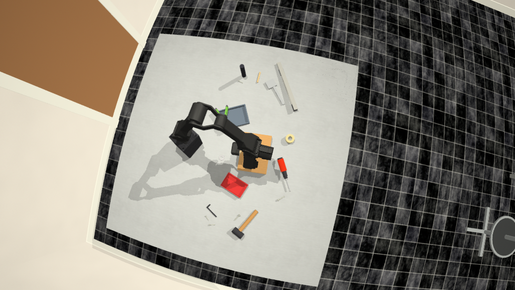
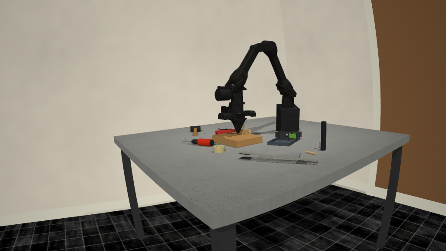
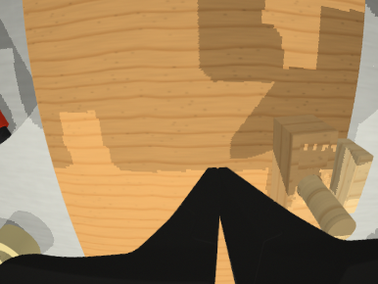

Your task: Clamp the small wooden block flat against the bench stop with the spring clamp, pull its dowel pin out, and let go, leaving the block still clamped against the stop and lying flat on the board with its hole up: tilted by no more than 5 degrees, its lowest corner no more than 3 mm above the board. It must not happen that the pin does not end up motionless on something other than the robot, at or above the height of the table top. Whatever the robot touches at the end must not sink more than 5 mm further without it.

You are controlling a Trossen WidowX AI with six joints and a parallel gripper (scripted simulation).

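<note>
The dowel pin lies 3 cm behind my hand, 1 cm to the right of it and 2 cm below it. The rest, counted from my hand: small wooden block: 3 cm behind, 1 cm to the right, 4 cm below; then wooden board: 1 cm ahead, 6 cm below; then wooden stop: 6 cm behind, 1 cm to the right, 3 cm below.
</note>
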